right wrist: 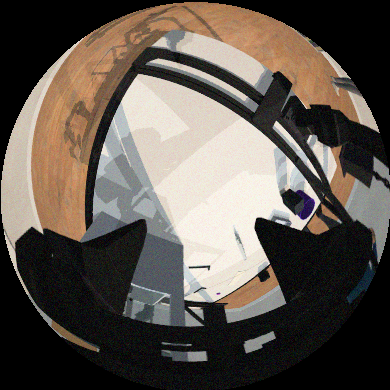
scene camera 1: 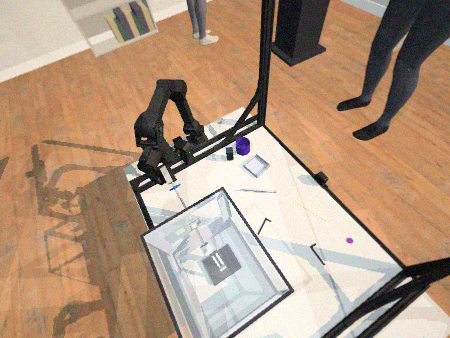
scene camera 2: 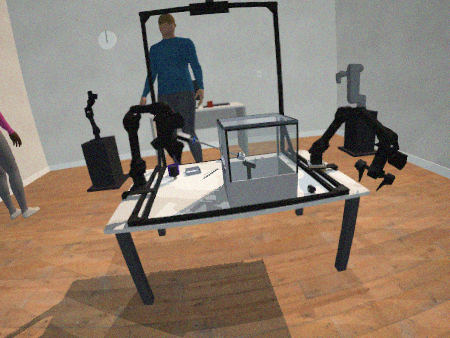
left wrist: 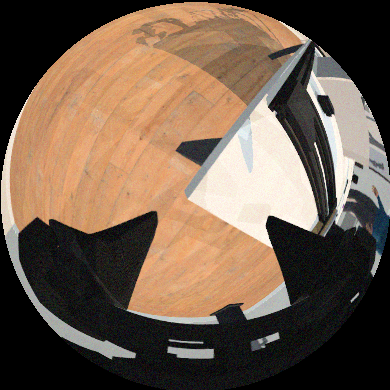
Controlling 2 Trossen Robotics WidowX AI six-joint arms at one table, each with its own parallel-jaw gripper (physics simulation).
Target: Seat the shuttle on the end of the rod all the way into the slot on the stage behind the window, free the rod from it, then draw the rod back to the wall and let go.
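Pixels of known places: left gripper, between the fingertips: [scene camera 2: 367, 186] [left wrist: 214, 219]; right gripper, between the fingertips: [right wrist: 202, 224] [scene camera 1: 180, 173] [scene camera 2: 175, 159]; left arm's base, origin of its link: [scene camera 2: 316, 162] [left wrist: 327, 234]; right arm's base, origin of its link: [right wrist: 301, 119] [scene camera 1: 197, 139] [scene camera 2: 140, 184].
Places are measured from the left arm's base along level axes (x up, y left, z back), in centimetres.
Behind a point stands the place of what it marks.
The rod [scene camera 1: 179, 196] @[x 23.5, y 35.3, z -55.8 cm] [scene camera 2: 210, 145] @[x 21.5, y 34.5, z -52.0 cm], with a pale handle and blue collar, reaches from outside through the left wall of the glass-windowed box. A small dark piece [scene camera 1: 204, 245] @[x 16.4, y 30.8, z -40.3 cm] at its inner end seems to be the shuttle, beside the near edge of the dark stage [scene camera 1: 212, 273] with its pale slot; seating or coupling cannot be told. My right gripper [scene camera 1: 173, 168] @[x 15.6, y 35.6, z -69.6 cm] [scene camera 2: 181, 137] [right wrist: 202, 224] @[x 15.6, y 35.6, z -69.6 cm] is open around or beside the outer end of the handle; the right wrist view does not show the rod. My left gripper [scene camera 2: 370, 183] @[x -2.3, y 27.9, z 21.1 cm] [left wrist: 214, 219] @[x -2.3, y 27.9, z 21.1 cm] is open and empty beyond the table's right edge.
The box [scene camera 1: 257, 235] [scene camera 2: 262, 187] stands on the table [scene camera 1: 300, 225] @[x -3.8, y -6.6, z -43.6 cm]. A purple cup [scene camera 1: 243, 146] [scene camera 2: 173, 170], a small black block [scene camera 1: 229, 153] @[x 4.0, y 14.0, z -81.6 cm], a shallow tray [scene camera 1: 246, 170] @[x -3.0, y 7.2, z -74.9 cm], a thin pen-like tool [scene camera 1: 256, 190] @[x -1.8, y 6.5, z -62.6 cm], and two hex keys [scene camera 1: 264, 226] @[x -3.3, y 8.1, z -47.1 cm] [scene camera 1: 317, 254] @[x -3.2, y -8.2, z -31.5 cm] lie outside it. Black rails border the table.
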